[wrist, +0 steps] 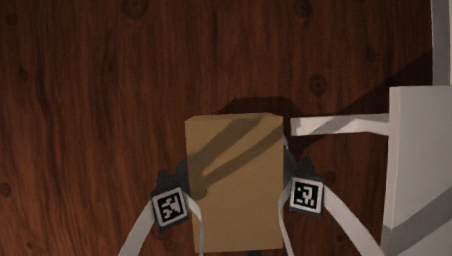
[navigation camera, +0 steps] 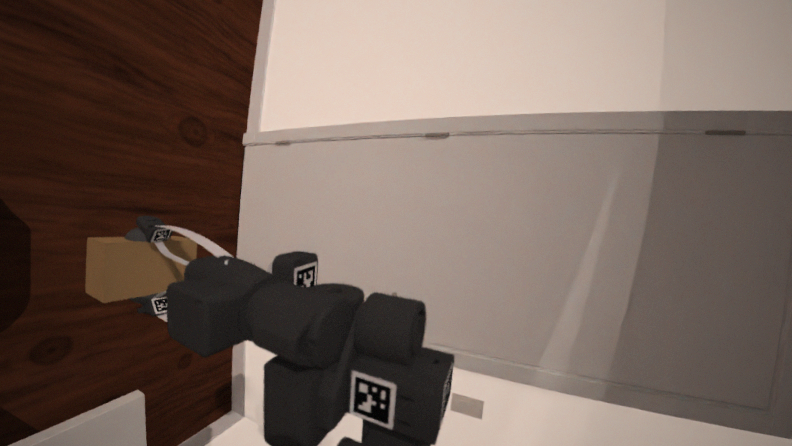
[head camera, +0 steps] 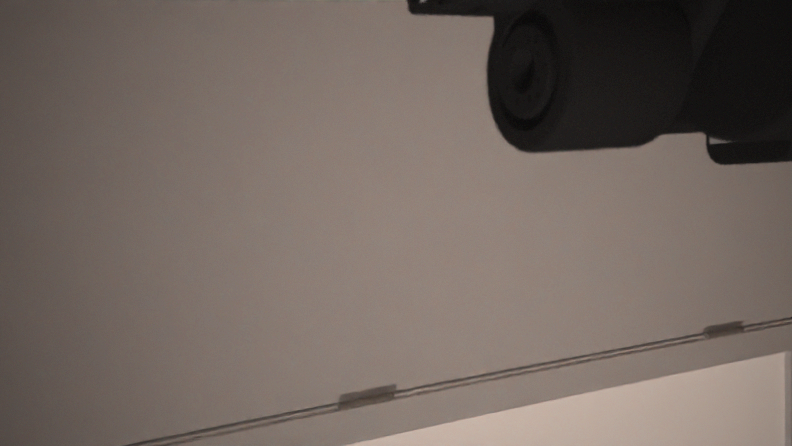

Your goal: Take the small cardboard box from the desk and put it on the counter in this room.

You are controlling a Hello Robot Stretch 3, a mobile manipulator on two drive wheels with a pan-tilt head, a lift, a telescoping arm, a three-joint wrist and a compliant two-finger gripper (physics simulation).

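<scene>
The small cardboard box [navigation camera: 124, 271] [wrist: 235, 215] is tan and held between the two fingertips of my gripper [navigation camera: 146, 267] [wrist: 234, 169]. The gripper is shut on it, one fingertip pressed to each long side. The box hangs above the dark wooden floor. A white tabletop, apparently the desk [navigation camera: 110, 421] [wrist: 420, 155], shows at the lower left of the navigation view and at the right of the wrist view, apart from the box. I cannot make out the counter in any view.
A large grey door-like panel [head camera: 332, 221] [navigation camera: 443, 221] with hinges stands beside the arm. A white wall [navigation camera: 471, 60] [head camera: 637, 404] adjoins it. A white bar [wrist: 345, 125] sticks out from the tabletop near the box. The dark wrist [head camera: 598, 83] [navigation camera: 310, 326] covers part of the views.
</scene>
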